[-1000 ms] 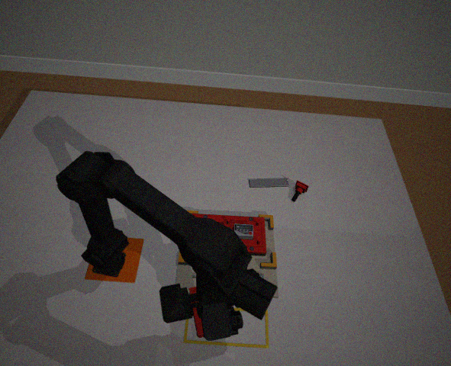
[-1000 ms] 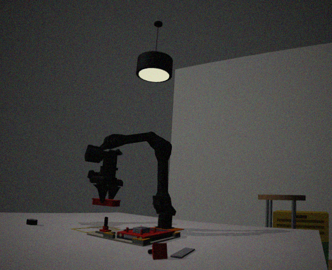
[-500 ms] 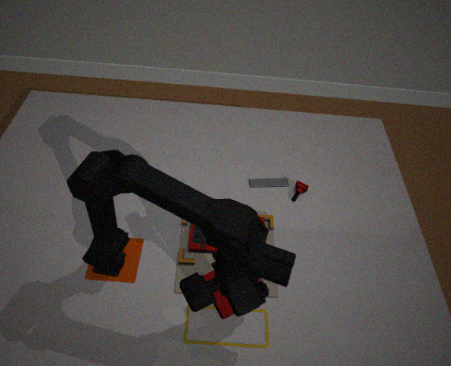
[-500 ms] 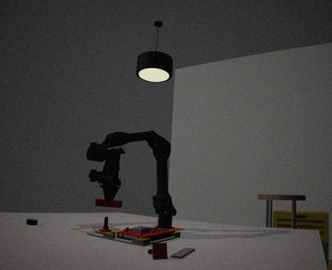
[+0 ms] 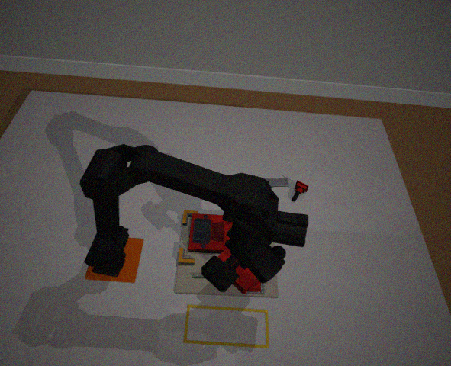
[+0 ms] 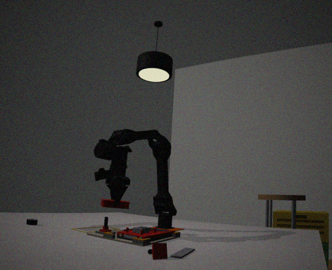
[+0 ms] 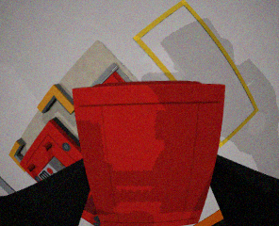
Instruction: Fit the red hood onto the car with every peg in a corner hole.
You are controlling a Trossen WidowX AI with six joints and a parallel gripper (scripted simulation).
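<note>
Right now the jig plate is 10 cm to the left of my gripper tip, 9 cm below it and 3 cm behind it. The rest, counted from my gripper tip: red hood: 1 cm above.
</note>
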